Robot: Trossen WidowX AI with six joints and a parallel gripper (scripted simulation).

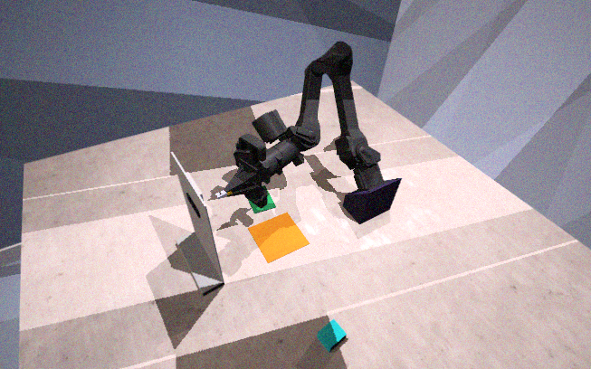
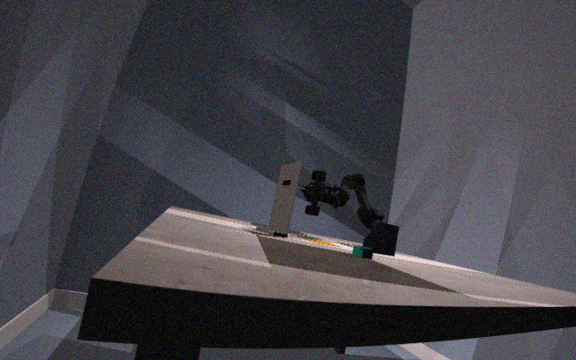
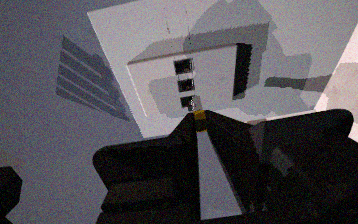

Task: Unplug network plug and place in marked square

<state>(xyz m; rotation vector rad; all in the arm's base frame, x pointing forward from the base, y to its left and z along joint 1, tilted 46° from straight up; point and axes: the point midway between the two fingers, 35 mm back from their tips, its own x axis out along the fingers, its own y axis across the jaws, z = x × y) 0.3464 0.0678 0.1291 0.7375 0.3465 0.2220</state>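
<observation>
Right now my gripper tip is 19 cm above the orange square, 11 cm past it and 2 cm to the right of it. Also, from my gripper tip: network plug: 1 cm ahead; then grey panel: 7 cm below, 7 cm ahead, 1 cm to the left.
</observation>
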